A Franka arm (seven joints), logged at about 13 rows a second.
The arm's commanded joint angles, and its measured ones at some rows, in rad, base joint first. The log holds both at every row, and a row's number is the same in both.
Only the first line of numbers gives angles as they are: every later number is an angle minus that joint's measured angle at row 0.
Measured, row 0:
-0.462 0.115 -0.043 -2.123 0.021 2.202 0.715
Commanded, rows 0 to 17:
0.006 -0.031 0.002 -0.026 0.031 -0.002 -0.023
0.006 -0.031 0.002 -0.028 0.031 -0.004 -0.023
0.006 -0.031 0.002 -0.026 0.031 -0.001 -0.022
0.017 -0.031 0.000 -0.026 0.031 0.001 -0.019
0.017 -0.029 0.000 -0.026 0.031 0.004 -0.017
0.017 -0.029 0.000 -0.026 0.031 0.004 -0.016
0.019 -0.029 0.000 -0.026 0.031 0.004 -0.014
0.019 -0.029 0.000 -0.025 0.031 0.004 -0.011
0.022 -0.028 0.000 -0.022 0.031 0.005 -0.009
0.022 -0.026 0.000 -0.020 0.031 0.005 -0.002
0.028 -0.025 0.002 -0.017 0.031 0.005 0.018
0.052 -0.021 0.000 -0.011 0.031 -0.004 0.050
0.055 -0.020 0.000 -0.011 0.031 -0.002 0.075
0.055 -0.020 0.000 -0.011 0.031 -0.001 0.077
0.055 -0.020 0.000 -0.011 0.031 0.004 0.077
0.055 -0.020 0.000 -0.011 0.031 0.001 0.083
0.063 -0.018 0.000 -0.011 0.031 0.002 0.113
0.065 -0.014 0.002 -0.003 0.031 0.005 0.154
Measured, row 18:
0.050 -0.001 0.004 0.002 0.008 0.002 0.101
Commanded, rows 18 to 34:
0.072 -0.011 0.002 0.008 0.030 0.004 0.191
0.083 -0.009 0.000 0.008 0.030 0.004 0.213
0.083 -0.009 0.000 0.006 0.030 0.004 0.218
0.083 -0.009 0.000 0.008 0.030 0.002 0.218
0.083 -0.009 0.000 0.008 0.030 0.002 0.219
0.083 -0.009 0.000 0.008 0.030 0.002 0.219
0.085 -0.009 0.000 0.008 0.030 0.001 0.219
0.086 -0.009 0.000 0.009 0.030 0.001 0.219
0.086 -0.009 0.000 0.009 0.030 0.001 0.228
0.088 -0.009 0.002 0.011 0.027 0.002 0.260
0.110 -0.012 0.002 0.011 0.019 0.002 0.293
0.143 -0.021 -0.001 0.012 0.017 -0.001 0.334
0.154 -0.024 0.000 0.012 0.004 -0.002 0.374
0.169 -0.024 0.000 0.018 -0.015 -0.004 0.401
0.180 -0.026 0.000 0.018 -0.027 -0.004 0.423
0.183 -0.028 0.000 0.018 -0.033 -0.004 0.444
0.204 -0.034 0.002 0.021 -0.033 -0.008 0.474
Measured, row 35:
0.177 -0.010 0.008 0.017 -0.011 0.003 0.419
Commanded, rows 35 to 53:
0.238 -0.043 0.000 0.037 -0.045 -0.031 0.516
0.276 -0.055 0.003 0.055 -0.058 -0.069 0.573
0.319 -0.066 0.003 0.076 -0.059 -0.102 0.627
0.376 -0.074 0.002 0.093 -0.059 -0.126 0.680
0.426 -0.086 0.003 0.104 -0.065 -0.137 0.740
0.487 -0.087 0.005 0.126 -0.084 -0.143 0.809
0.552 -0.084 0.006 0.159 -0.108 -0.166 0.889
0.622 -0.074 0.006 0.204 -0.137 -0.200 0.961
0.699 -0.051 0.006 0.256 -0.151 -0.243 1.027
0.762 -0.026 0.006 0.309 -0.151 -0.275 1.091
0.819 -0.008 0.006 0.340 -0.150 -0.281 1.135
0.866 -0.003 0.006 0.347 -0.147 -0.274 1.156
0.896 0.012 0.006 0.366 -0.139 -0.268 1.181
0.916 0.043 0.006 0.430 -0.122 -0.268 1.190
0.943 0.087 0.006 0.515 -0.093 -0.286 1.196
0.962 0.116 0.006 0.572 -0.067 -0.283 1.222
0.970 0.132 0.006 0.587 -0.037 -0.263 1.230
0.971 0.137 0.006 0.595 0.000 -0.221 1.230
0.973 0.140 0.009 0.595 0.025 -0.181 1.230
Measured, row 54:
0.960 0.106 0.020 0.544 -0.017 -0.217 1.217
